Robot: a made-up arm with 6 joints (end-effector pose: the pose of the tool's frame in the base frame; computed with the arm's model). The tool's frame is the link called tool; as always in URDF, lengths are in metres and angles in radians. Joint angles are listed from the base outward.
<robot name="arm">
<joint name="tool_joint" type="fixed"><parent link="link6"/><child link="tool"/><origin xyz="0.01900 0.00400 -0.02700" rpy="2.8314 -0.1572 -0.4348"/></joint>
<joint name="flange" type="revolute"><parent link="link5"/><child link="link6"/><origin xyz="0.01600 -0.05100 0.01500" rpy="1.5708 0.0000 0.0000"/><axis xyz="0 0 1"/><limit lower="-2.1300" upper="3.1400" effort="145" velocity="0.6"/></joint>
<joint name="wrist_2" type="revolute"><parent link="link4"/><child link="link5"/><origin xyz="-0.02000 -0.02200 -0.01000" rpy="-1.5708 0.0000 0.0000"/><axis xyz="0 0 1"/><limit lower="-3.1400" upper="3.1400" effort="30" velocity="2.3"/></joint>
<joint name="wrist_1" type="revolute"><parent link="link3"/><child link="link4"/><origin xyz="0.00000 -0.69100 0.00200" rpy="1.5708 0.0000 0.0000"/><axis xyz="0 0 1"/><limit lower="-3.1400" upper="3.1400" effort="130" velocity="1"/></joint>
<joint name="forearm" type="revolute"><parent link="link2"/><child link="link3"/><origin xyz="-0.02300 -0.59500 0.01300"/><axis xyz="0 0 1"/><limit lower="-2.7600" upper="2.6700" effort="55" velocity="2.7"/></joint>
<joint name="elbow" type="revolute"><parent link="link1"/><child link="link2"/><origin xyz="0.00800 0.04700 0.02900" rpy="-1.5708 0.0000 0.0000"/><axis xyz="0 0 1"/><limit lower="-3.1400" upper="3.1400" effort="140" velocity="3.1"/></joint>
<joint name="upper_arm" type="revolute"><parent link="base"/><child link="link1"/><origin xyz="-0.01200 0.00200 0.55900"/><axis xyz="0 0 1"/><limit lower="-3.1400" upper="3.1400" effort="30" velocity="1.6"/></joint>
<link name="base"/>
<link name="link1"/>
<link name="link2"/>
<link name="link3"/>
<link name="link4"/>
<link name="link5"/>
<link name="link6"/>
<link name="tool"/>
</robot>
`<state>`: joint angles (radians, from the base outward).
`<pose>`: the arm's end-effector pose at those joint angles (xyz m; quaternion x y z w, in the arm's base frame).
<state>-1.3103 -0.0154 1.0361 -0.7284 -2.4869 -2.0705</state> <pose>0.1909 -0.4820 1.5737 0.2199 0.7793 -0.5852 0.0434</pose>
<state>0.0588 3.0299 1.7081 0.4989 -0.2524 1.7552</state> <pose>-0.6242 0.0292 -0.0034 0.2134 0.4869 0.6326 0.5632</pose>
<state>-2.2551 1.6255 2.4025 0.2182 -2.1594 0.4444</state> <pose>-0.0344 -0.1112 0.0956 -0.2863 0.5776 0.4154 0.6417</pose>
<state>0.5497 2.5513 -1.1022 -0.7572 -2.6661 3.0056</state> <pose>0.8086 0.5929 0.2123 -0.2496 0.8022 0.1179 0.5294</pose>
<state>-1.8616 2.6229 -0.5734 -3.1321 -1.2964 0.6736</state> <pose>-0.2297 -0.9151 -0.2781 0.0677 0.2364 -0.8286 0.5030</pose>
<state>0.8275 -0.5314 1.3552 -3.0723 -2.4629 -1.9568</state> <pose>0.0614 0.2165 1.5132 0.0001 0.1248 -0.9899 0.0673</pose>
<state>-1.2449 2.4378 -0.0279 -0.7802 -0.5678 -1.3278</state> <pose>0.3289 -0.8404 -0.3649 -0.0382 -0.4143 -0.6847 0.5984</pose>
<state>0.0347 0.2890 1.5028 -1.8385 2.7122 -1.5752</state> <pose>0.7786 0.1255 1.0394 -0.7849 0.0385 -0.6098 0.1030</pose>
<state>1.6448 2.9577 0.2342 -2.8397 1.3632 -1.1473</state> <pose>-0.1017 0.1174 -0.6518 -0.1584 -0.7110 0.6770 0.1050</pose>
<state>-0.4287 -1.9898 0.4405 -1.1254 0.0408 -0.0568</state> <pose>-1.1112 0.5546 0.3433 -0.3907 0.7222 -0.4898 0.2930</pose>
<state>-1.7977 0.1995 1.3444 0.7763 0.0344 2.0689</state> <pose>-0.1386 -0.7975 1.2114 -0.7320 -0.1083 -0.4251 0.5212</pose>
